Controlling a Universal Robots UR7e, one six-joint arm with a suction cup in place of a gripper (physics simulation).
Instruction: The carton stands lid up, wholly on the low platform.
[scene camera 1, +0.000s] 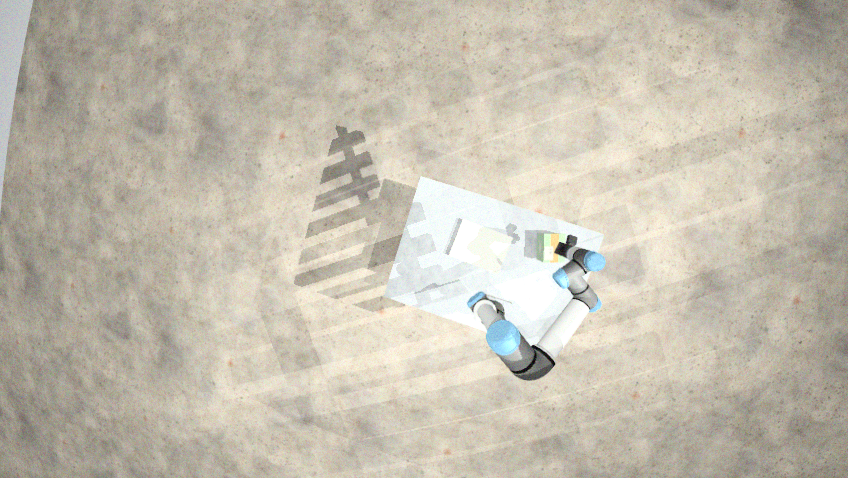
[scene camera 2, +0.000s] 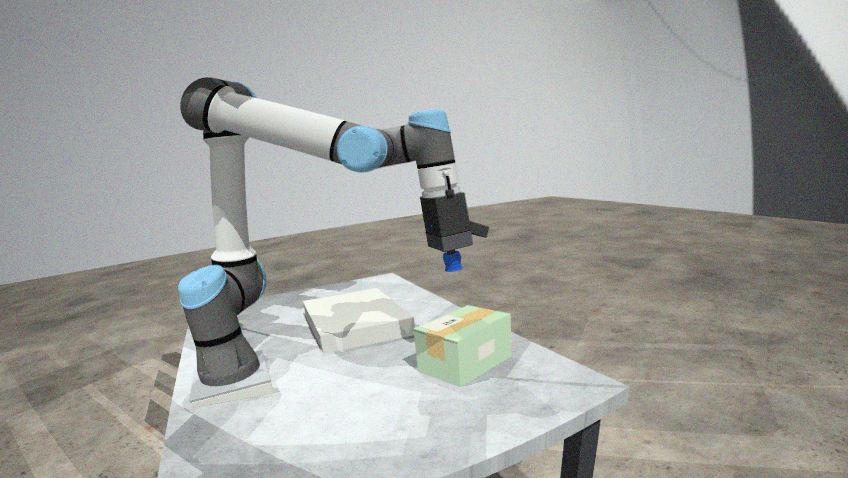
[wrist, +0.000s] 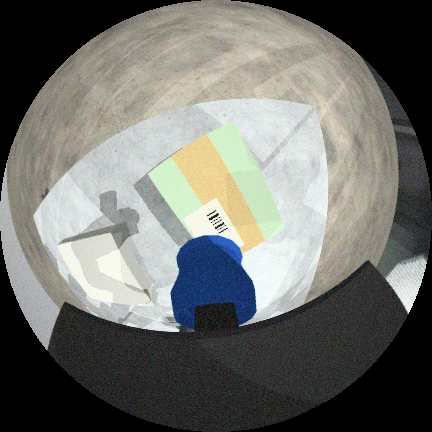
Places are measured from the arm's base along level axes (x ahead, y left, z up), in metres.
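Pixels of known places: hand, tool point: (scene camera 2: 453, 268) (wrist: 209, 262); arm's base, link origin: (scene camera 2: 229, 370).
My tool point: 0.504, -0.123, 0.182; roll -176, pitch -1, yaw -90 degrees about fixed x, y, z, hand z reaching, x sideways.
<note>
Ahead of a thing's pixels: the offset from my tool point to its middle, as dx, dy, dz. Level surfaces: height alone.
The green carton @[+0.001, -0.026, -0.156] (scene camera 1: 543, 249) (scene camera 2: 472, 351) (wrist: 200, 175) stands upright on the table, with its orange tape and barcode label on top. It is beside the low platform and apart from it. The low cream platform @[-0.154, +0.356, -0.182] (scene camera 1: 466, 237) (scene camera 2: 368, 337) (wrist: 90, 270) lies flat on the table, to the left of the carton in all three views, and bears no object. My blue suction cup (scene camera 2: 453, 270) (wrist: 210, 245) points down above the carton, with a visible gap, and holds nothing. In scene camera 1 the cup is hidden under the dark tool body, which covers part of the carton.
The grey marbled table @[dz -0.206] (scene camera 1: 409, 195) (scene camera 2: 356, 415) (wrist: 290, 120) carries the carton, the platform and the arm's base (scene camera 2: 225, 356). The table's edge runs beyond the carton. Shadows of the arm fall across the table and platform.
</note>
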